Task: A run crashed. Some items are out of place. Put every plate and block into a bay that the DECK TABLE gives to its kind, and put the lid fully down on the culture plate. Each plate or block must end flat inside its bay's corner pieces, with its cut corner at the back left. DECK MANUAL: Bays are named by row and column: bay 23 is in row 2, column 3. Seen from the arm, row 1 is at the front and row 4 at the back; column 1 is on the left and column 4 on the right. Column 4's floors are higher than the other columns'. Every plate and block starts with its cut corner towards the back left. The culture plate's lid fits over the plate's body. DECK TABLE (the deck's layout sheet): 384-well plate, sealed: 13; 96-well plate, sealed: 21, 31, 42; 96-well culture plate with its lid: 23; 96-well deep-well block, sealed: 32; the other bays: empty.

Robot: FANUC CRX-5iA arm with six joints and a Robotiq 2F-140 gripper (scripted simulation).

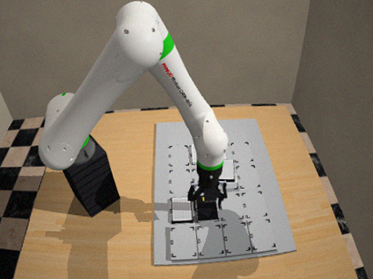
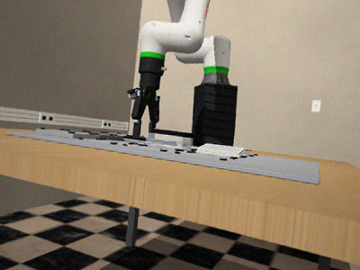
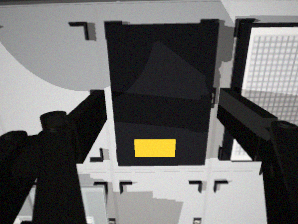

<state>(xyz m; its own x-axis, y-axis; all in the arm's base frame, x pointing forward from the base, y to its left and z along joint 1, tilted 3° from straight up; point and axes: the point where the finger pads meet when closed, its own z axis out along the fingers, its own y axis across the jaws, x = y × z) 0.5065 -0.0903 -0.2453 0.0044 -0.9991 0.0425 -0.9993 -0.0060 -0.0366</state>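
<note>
The white plate lies 110 mm ahead of my hand, 160 mm to the left of it and 20 mm below it. Round my hand: white 384-well plate: 330 mm to the left, 30 mm below.
</note>
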